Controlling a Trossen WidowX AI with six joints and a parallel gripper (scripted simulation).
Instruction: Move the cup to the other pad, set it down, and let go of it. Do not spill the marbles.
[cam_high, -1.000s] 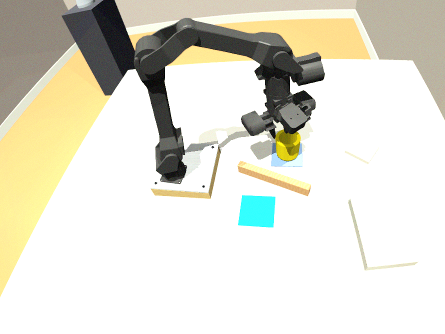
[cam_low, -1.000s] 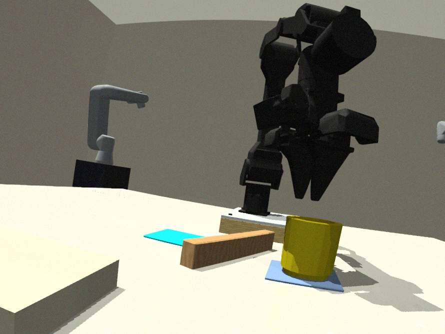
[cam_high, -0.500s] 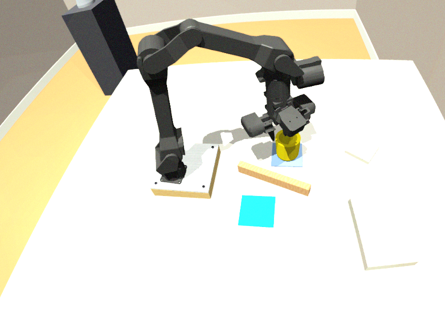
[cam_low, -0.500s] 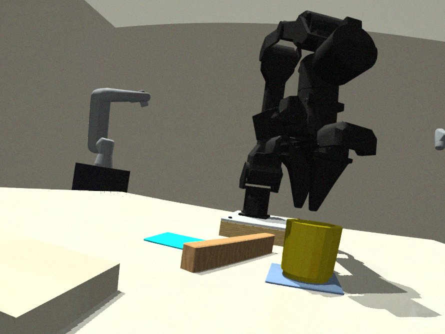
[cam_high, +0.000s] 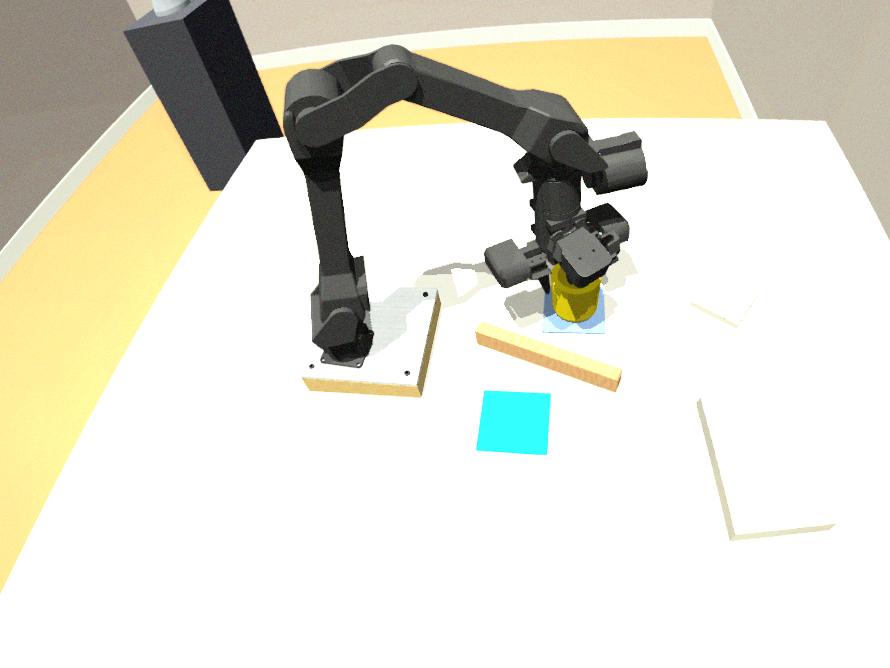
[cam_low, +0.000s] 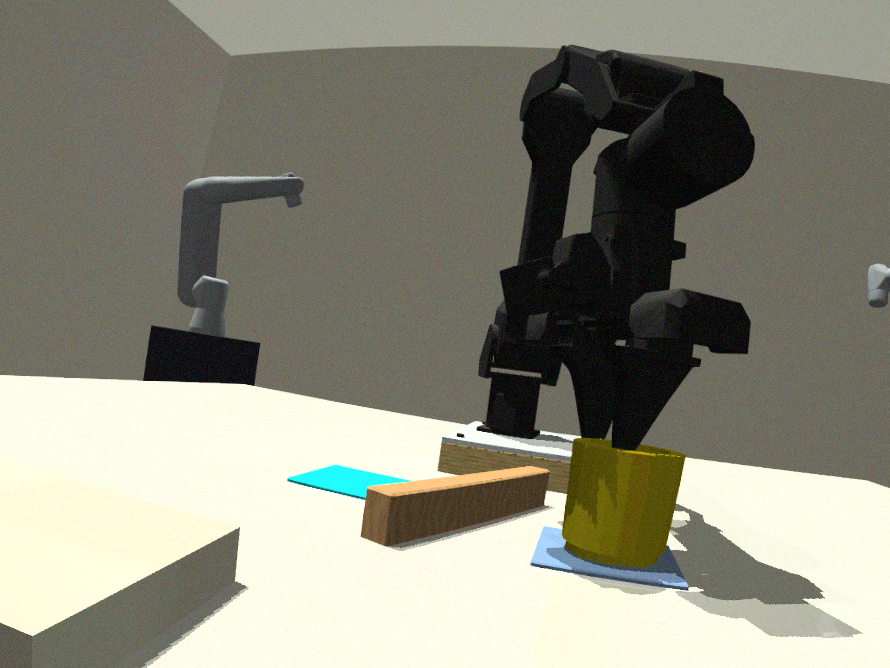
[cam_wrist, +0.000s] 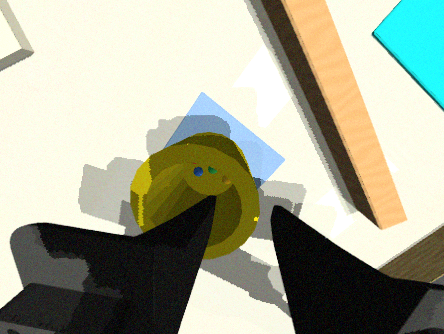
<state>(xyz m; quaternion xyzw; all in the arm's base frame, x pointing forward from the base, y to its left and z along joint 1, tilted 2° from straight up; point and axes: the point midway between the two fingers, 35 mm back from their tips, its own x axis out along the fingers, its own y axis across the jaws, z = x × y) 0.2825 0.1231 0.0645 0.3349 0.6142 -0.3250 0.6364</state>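
Right now my gripper tip is 30 mm above the yellow cup, 20 mm short of it and 10 mm to the right of it. Also, from my gripper tip: light blue pad: 70 mm below, 20 mm ahead, 10 mm to the left; wooden bar: 90 mm to the right, 60 mm below, 10 mm behind; teal pad: 190 mm to the right, 70 mm below, 40 mm behind.
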